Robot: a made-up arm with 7 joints.
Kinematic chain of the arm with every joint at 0, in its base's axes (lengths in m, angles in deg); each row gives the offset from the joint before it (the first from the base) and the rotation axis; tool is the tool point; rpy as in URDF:
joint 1: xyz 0 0 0.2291 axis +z
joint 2: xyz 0 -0.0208 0.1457 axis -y
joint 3: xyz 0 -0.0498 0.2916 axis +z
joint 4: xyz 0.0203 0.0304 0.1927 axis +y
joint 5: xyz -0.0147 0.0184 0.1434 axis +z
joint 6: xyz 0 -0.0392 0.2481 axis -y
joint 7: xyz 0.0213 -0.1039 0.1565 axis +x
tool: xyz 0 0 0 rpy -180 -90 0
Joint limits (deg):
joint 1: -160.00..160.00
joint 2: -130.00..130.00
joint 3: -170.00..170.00
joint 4: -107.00..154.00
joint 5: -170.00..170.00
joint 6: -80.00..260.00
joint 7: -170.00..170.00
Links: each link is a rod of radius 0.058 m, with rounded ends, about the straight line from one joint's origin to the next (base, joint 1, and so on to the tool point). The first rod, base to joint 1, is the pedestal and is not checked.
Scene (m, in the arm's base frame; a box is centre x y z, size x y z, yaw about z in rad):
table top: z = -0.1
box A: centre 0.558 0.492 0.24 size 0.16 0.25 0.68 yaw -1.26
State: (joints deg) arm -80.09 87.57 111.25 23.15 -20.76 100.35 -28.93
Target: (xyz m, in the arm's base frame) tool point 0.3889 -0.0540 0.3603
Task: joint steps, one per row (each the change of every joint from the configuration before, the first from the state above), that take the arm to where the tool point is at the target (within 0.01 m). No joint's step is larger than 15 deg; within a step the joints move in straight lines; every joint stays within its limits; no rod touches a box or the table.
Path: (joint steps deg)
1: 4.78 -12.76 -0.97 12.84 6.66 -2.39 8.79
2: 4.78 -12.75 -0.97 12.84 6.67 -2.40 8.78
3: 4.78 -12.76 -0.97 12.84 6.66 -2.39 8.79
4: 4.79 -12.75 -0.97 12.84 6.66 -2.39 8.79
5: 4.78 -12.76 -0.98 12.84 6.67 -2.39 8.79
6: 4.78 -12.75 -0.97 12.84 6.66 -2.40 8.78
7: 4.78 -12.76 -0.97 12.84 6.66 -2.39 8.79
8: -11.52 13.06 0.89 4.01 -1.13 -1.68 -8.79
9: -11.51 13.05 0.89 4.01 -1.13 -1.69 -8.78
10: -11.52 13.06 0.89 4.01 -1.13 -1.68 -8.79
11: -11.52 13.05 0.89 4.01 -1.14 -1.68 -8.79
12: -11.52 13.05 0.88 4.01 -1.13 -1.68 -8.79
13: -11.52 13.06 0.89 4.01 -1.13 -1.69 -8.78
14: -11.51 13.05 0.89 4.00 -1.13 -1.68 -8.79

